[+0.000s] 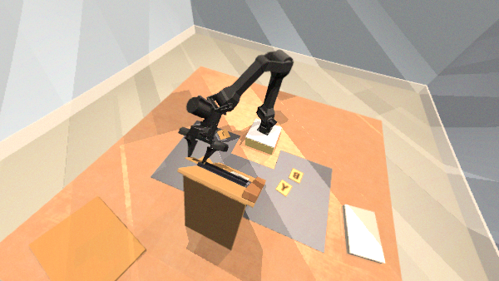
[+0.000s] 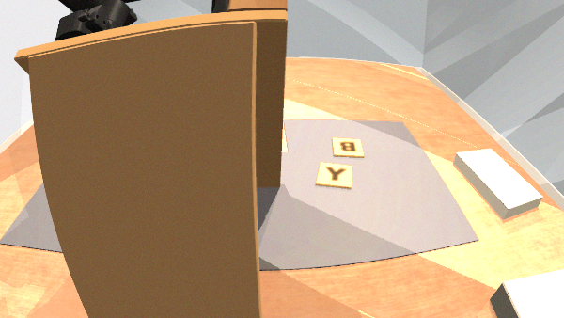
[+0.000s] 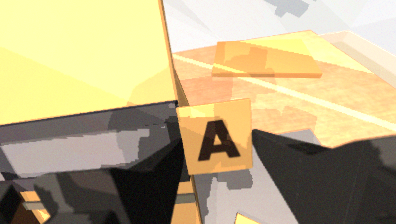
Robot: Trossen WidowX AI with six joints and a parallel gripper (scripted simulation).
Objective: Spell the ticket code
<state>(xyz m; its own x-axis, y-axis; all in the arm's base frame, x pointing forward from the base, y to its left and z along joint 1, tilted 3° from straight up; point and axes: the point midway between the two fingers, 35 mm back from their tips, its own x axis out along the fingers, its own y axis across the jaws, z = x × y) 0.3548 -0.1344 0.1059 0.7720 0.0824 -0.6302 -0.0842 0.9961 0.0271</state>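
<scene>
My gripper tip is now 16 cm to the right of the white ticket, 8 cm above it and 7 cm past it. The rest, counted from my gripper tip: grey mat (17 cm below, 17 cm behind, 16 cm to the left); then flat orange panel (37 cm ahead, 16 cm to the right, 16 cm below); then letter tile (right at my gripper tip).
</scene>
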